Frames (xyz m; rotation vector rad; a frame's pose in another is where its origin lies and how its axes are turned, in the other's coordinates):
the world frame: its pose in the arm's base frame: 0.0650 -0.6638 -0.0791 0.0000 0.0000 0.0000
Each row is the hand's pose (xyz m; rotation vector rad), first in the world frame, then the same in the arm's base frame.
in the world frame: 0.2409 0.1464 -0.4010 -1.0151 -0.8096 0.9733
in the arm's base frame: 0.3059 -0.5174 -0.4801 -1.0151 -0.8096 0.9733
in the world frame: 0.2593 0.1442 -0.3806 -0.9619 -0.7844 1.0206
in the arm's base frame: 0.3243 -0.5196 -0.4597 -0.9619 -0.7844 1.0206
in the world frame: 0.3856 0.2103 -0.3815 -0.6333 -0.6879 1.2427
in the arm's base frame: 0.4506 -0.4535 -0.4606 -0.6333 -0.6879 1.2427
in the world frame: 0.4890 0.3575 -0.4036 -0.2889 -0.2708 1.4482
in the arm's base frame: 0.5540 -0.3063 -0.4827 -0.2889 -0.2708 1.4482
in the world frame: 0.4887 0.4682 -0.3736 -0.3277 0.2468 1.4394
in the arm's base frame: 0.5537 -0.1956 -0.4527 -0.3277 0.2468 1.4394
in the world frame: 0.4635 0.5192 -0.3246 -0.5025 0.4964 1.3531
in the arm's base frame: 0.5285 -0.1446 -0.4037 -0.5025 0.4964 1.3531
